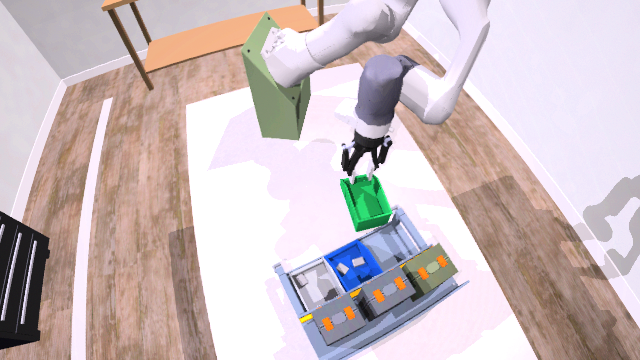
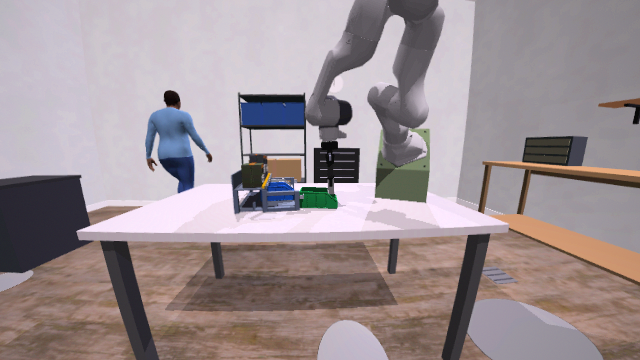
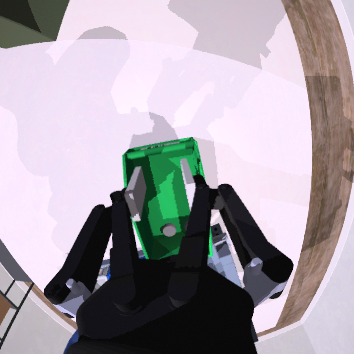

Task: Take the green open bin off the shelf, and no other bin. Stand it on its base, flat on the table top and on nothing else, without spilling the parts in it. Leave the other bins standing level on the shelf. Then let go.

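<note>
The green open bin [image 1: 370, 200] [image 2: 318, 199] [image 3: 165, 200] stands on the table in front of the shelf [image 1: 291, 292] [image 2: 236, 200]. It looks level; whether it touches the shelf I cannot tell. My gripper [image 1: 362, 177] [image 2: 331, 192] [image 3: 162, 173] points down at the bin's end away from the shelf. It is part open, with nothing between the fingers. The fingertips are closer together than the side walls and appear over or inside the bin. A round grey part [image 3: 169, 230] shows in the bin. The blue bin [image 1: 357, 272] [image 2: 280, 191] and the pale grey bin [image 1: 315, 285] sit on the shelf with parts inside.
Two grey boxes [image 1: 339, 320] [image 1: 387, 292] and an olive box [image 1: 431, 272] [image 2: 251, 176] with orange clips stand on the shelf's raised far side. The arm's green pedestal [image 1: 275, 110] [image 2: 402, 185] stands at the other end of the table. A person [image 2: 172, 135] is beyond the table.
</note>
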